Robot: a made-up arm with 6 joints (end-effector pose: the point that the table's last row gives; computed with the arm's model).
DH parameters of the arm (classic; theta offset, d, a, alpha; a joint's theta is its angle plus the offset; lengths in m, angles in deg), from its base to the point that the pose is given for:
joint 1: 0 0.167 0 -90
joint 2: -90 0 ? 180
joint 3: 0 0 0 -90
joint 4: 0 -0.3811 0 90
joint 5: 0 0.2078 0 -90
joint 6: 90 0 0 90
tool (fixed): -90 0 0 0
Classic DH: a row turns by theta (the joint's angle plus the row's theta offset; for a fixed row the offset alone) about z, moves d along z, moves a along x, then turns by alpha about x.
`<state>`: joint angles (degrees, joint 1 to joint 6).
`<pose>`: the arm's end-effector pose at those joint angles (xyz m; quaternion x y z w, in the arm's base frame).
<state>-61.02 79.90 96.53 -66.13 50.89 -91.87</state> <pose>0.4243 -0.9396 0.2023 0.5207 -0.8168 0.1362 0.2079</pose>
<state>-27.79 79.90 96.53 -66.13 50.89 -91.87</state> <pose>0.8698 -0.5534 0.2023 0.7325 -0.6338 0.1900 0.1602</pose>
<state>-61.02 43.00 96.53 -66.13 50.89 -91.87</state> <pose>0.3143 -0.7410 0.8121 0.4155 -0.7690 0.4352 0.2161</pose>
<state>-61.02 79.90 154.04 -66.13 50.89 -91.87</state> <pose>0.3600 -0.8236 0.5899 0.3372 -0.7072 0.5845 0.2110</pose>
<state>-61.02 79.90 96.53 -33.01 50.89 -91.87</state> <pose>0.3347 -0.9640 0.2759 0.4375 -0.7577 0.0973 0.4744</pose>
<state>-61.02 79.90 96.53 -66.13 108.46 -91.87</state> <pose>0.4243 -0.9396 0.2023 0.0611 -0.9632 0.2276 0.1294</pose>
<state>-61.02 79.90 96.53 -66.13 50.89 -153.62</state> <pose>0.4243 -0.9396 0.2023 -0.5535 0.6311 -0.5361 0.0888</pose>
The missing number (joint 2, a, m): 0.6175
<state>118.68 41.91 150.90 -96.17 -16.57 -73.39</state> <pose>-0.2518 0.4137 1.0541 -0.2725 -0.4769 -0.5614 0.6190</pose>
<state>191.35 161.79 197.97 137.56 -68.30 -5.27</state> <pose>-0.3794 -0.2326 -0.0814 -0.0110 -0.5581 0.4451 0.7002</pose>
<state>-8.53 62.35 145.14 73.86 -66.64 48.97</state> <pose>0.3838 -0.1160 0.8567 -0.4606 0.1728 -0.6211 0.6101</pose>
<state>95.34 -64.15 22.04 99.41 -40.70 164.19</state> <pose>0.0346 -0.7349 0.8301 -0.9036 -0.0395 -0.4190 0.0803</pose>
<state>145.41 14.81 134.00 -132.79 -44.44 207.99</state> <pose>-0.1667 -0.0565 1.1711 0.6830 -0.5691 -0.0879 0.4494</pose>
